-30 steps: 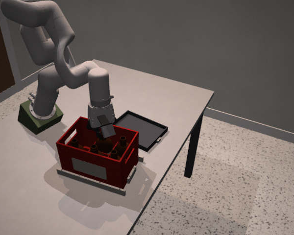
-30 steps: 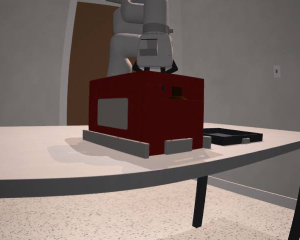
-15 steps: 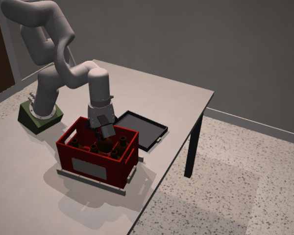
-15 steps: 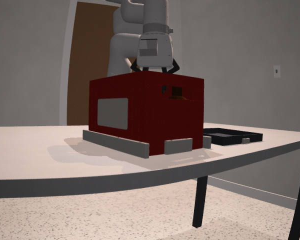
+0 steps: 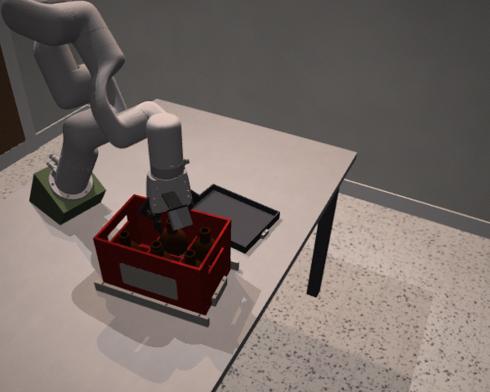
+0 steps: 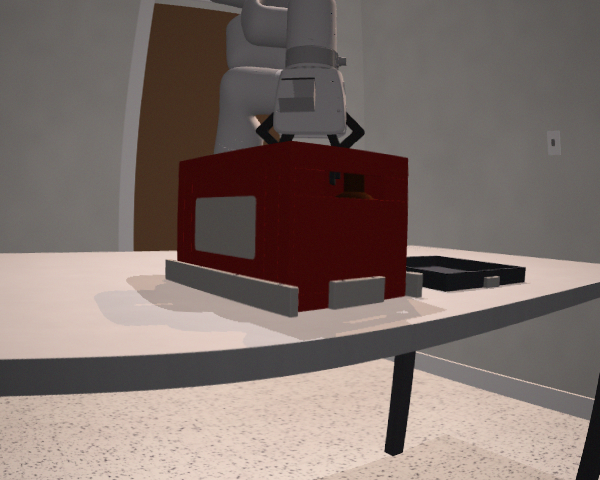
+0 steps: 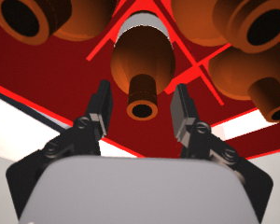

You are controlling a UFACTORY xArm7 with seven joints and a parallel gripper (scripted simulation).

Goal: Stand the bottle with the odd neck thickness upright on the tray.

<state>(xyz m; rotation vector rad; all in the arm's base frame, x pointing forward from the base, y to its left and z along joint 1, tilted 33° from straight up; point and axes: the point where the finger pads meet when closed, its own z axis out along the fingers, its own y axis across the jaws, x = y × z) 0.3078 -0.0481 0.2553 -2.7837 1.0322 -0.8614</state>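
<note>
Right now my hand is 7 cm above the red crate, 5 cm to the left of it and 1 cm short of it. The rest, counted from my hand: black tray 24 cm to the left, 15 cm below, 5 cm ahead.
</note>
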